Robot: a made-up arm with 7 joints.
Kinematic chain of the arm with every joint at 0, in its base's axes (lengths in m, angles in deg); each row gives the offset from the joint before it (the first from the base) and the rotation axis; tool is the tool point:
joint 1: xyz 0 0 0.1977 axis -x
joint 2: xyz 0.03 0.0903 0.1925 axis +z
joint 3: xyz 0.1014 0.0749 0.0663 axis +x
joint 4: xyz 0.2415 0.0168 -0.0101 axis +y
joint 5: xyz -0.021 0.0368 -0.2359 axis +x
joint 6: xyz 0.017 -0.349 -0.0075 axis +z
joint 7: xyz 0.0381 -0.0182 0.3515 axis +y
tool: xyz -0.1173 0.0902 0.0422
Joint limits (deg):
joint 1: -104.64..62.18
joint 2: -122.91..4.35
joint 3: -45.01..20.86
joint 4: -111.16..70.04
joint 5: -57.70..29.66
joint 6: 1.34..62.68
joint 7: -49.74..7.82
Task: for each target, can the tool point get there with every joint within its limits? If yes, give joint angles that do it. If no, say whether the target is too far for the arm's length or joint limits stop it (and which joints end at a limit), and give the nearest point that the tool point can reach.
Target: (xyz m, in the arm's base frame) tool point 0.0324 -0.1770 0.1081
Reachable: yes | joints -76.87 -72.78 -0.89 -92.39 -16.73 7.89 -38.56
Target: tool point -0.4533 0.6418 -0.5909
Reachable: no: joint limits stop it (at a limit: joint 1, joint 3, joint 5, joint 6) | nearest point -0.2208 0.1120 -0.2244 | short by 0.685 m
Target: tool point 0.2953 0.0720 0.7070
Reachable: yes | joints -13.28 -7.26 -21.32 3.36 -41.77 56.42 -44.50
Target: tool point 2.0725 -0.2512 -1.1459
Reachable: no: too far | nearest point 0.5978 -0.2519 -0.1560 | short by 1.776 m
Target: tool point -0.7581 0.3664 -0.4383
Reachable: no: joint limits stop it (at a limit: joint 1, joint 3, joint 5, joint 6) | nearest point -0.3995 0.0449 -0.1468 | short by 0.563 m
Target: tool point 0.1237 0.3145 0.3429
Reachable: yes | joints 33.99 -29.37 -1.22 -59.61 -44.42 51.84 -7.73
